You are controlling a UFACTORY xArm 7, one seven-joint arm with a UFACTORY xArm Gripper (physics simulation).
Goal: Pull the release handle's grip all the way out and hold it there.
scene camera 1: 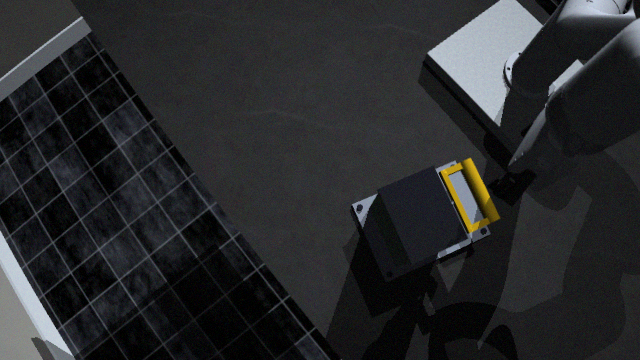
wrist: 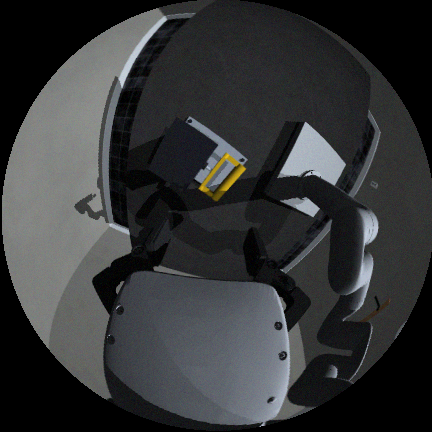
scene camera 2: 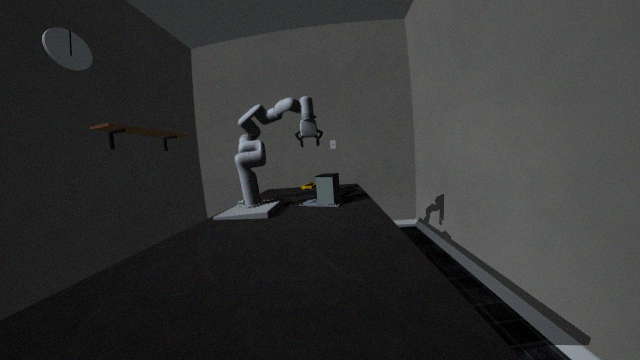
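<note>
The release handle's yellow grip (scene camera 1: 482, 190) (scene camera 2: 308, 186) (wrist: 231, 182) is a rectangular loop with a thick outer bar. It sits beside a dark-topped box housing (scene camera 1: 420, 215) (scene camera 2: 327, 189) (wrist: 182, 150), close to its side facing the robot's base, above a grey mounting plate (scene camera 1: 364, 206) (wrist: 215, 137). A short link between grip and housing shows in the wrist view. My gripper (scene camera 2: 310, 145) (wrist: 207, 232) is open and empty. It points down and hangs well above the grip and housing, apart from both. In scene camera 1 the arm hides most of it.
The robot's pale base slab (scene camera 1: 475, 55) (scene camera 2: 245, 211) (wrist: 315, 155) stands on the dark table (scene camera 1: 280, 100) (scene camera 2: 300, 280) near the housing. A wall shelf (scene camera 2: 145, 131) and a round clock (scene camera 2: 75, 55) are on the left wall. Shadows of the arm fall around the housing.
</note>
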